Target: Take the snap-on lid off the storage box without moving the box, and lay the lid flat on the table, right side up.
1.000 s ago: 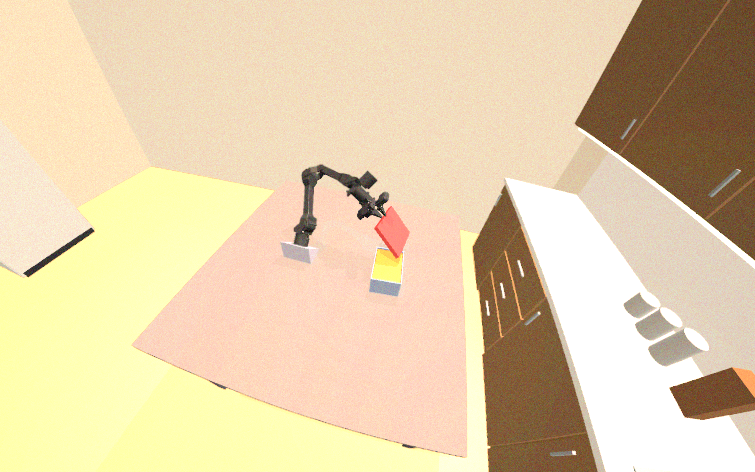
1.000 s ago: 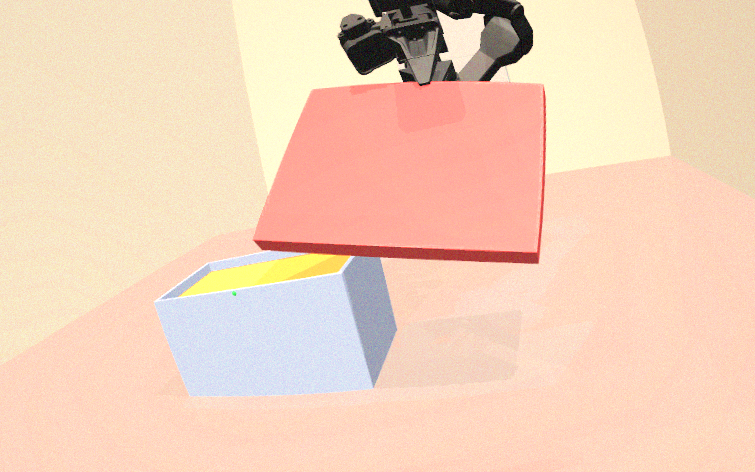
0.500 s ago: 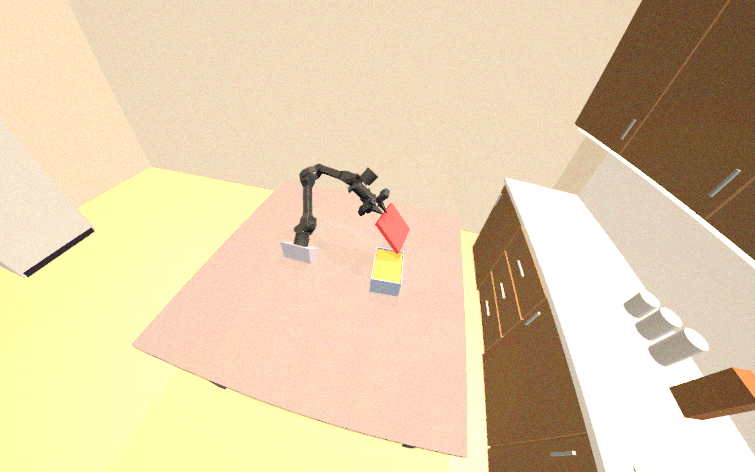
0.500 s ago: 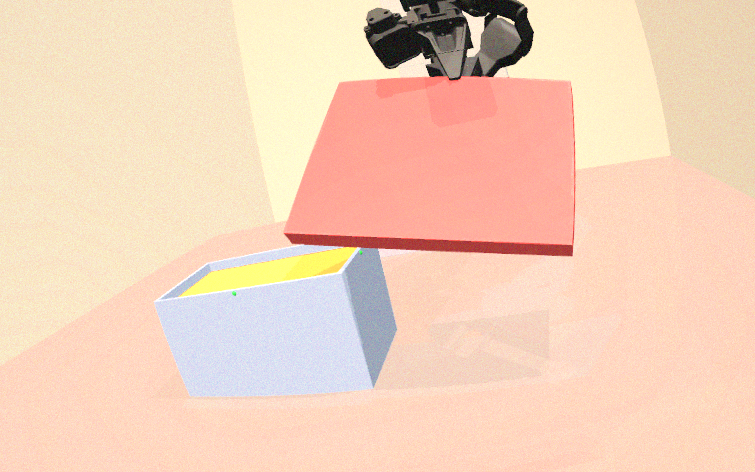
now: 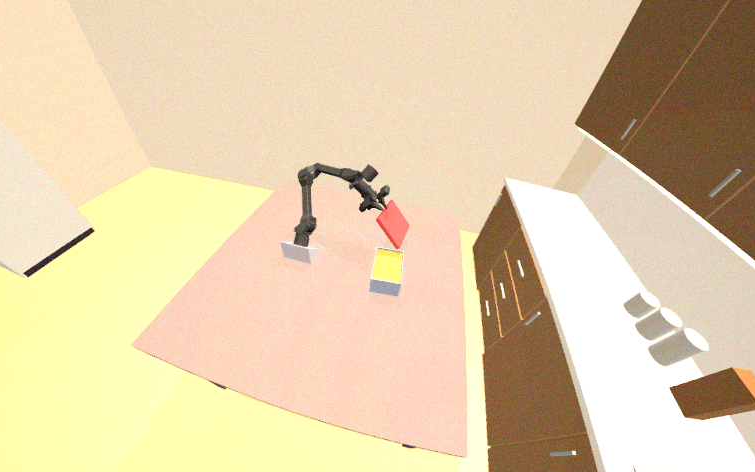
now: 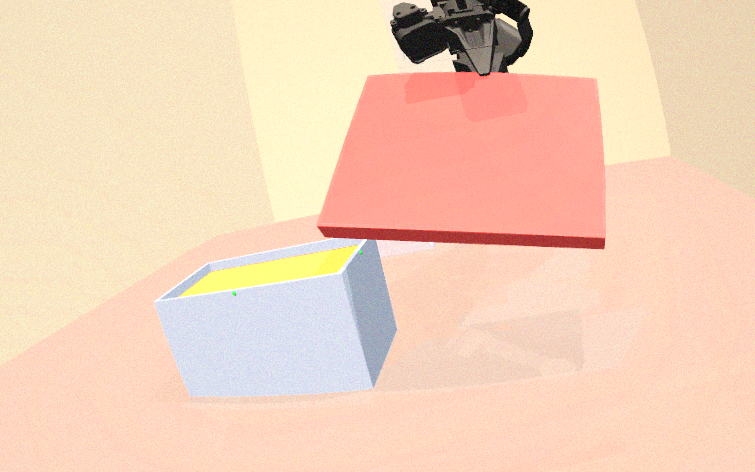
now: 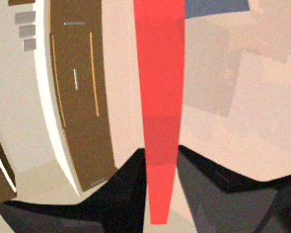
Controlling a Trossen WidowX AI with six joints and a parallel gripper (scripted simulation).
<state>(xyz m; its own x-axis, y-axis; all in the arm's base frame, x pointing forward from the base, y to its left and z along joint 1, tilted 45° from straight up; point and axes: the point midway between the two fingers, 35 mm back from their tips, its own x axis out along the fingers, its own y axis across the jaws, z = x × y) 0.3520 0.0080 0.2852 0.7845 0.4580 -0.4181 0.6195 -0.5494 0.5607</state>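
Now: the red lid 6 cm ahead of my gripper tip, 2 cm to the right of it and 5 cm below it. Also, from my gripper tip: pale blue storage box: 6 cm ahead, 24 cm to the right, 18 cm below.
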